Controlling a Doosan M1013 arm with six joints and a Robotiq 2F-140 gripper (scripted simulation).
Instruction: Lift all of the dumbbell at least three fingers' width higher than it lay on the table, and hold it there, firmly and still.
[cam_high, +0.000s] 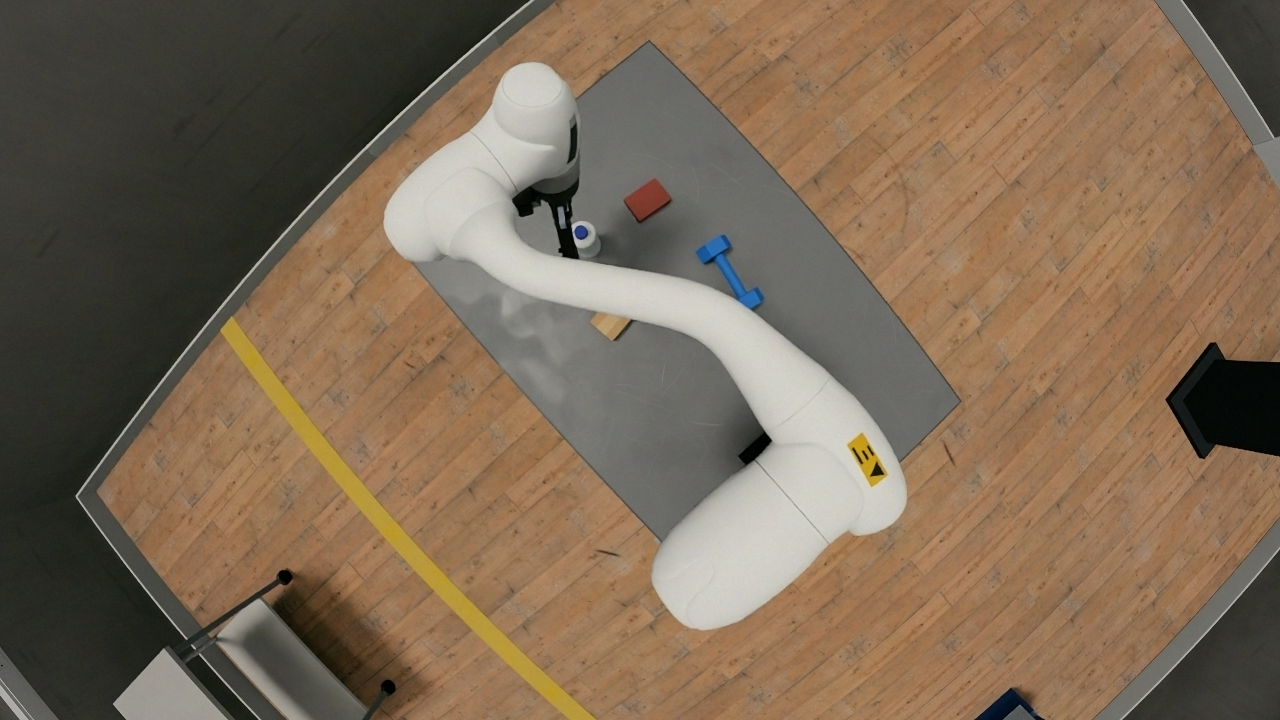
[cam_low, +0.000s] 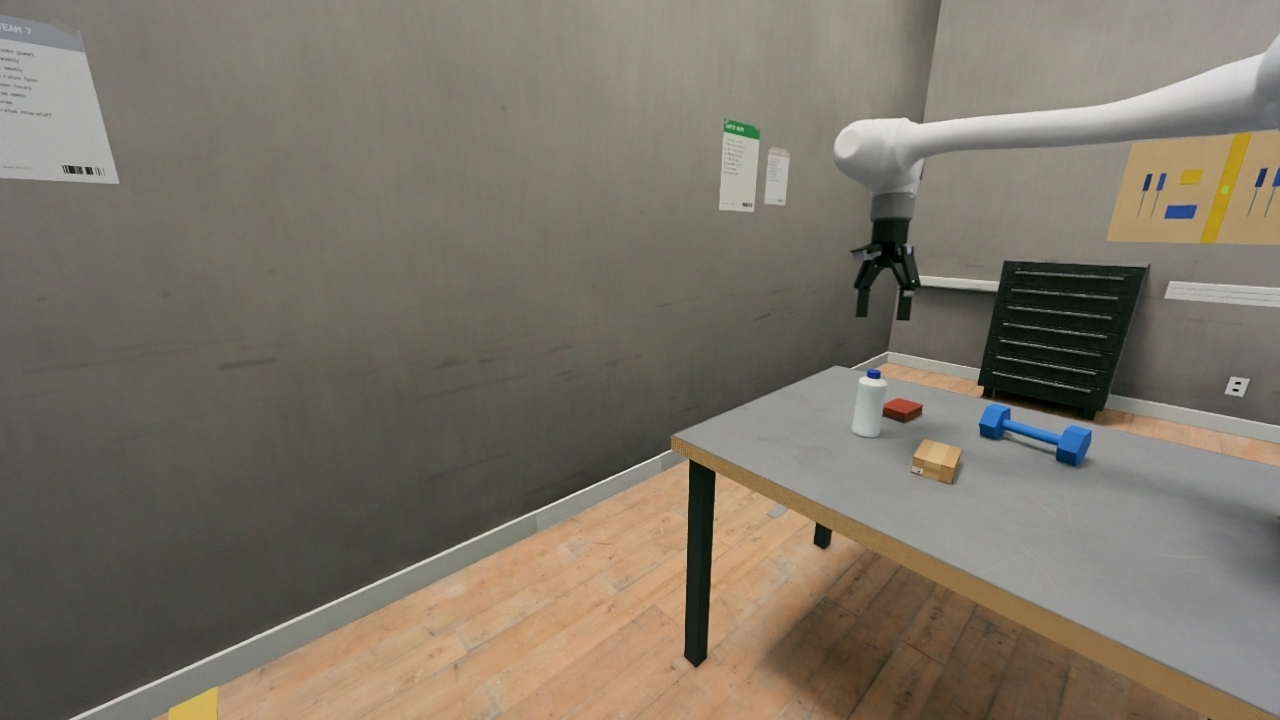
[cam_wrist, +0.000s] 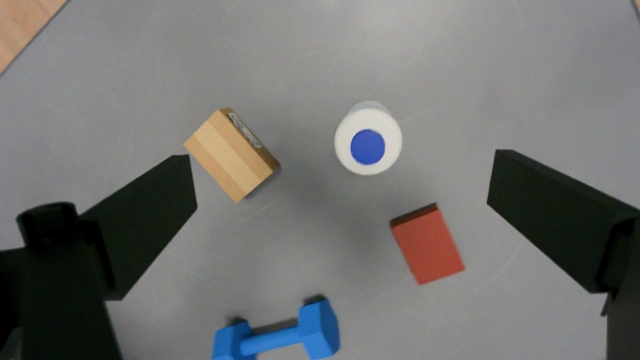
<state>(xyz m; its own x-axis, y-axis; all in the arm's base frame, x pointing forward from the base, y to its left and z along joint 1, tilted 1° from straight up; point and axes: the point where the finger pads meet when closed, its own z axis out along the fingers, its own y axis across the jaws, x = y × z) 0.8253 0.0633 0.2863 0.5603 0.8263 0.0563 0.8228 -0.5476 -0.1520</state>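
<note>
Right now my hand is 300 mm past the blue dumbbell, 220 mm to the left of it and 280 mm above it.
</note>
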